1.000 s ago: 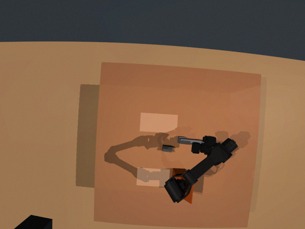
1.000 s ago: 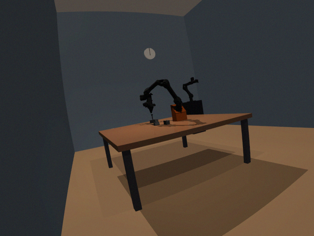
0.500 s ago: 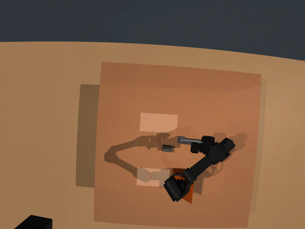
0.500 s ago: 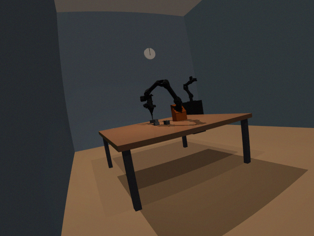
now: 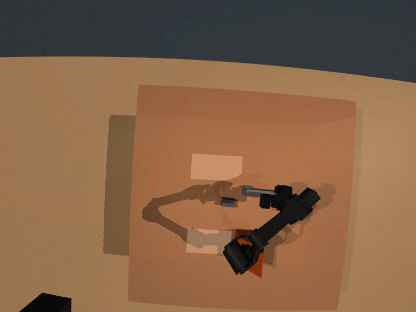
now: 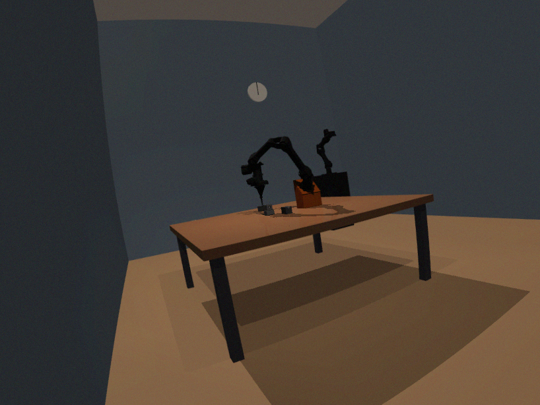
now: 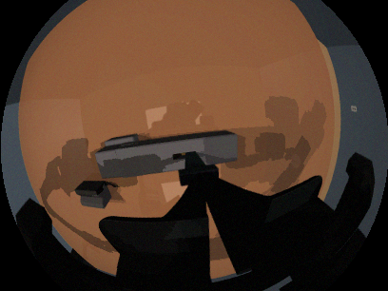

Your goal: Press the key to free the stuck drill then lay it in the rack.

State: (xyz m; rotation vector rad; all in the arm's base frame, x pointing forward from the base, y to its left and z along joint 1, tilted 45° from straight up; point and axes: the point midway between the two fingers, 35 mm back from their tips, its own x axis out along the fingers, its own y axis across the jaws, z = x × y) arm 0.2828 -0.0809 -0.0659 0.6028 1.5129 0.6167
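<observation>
Right now the drill is 6 cm to the left of my gripper tip and 7 cm below it. Also, from my gripper tip: dark block 7 cm behind, 21 cm to the left, 10 cm below.
</observation>
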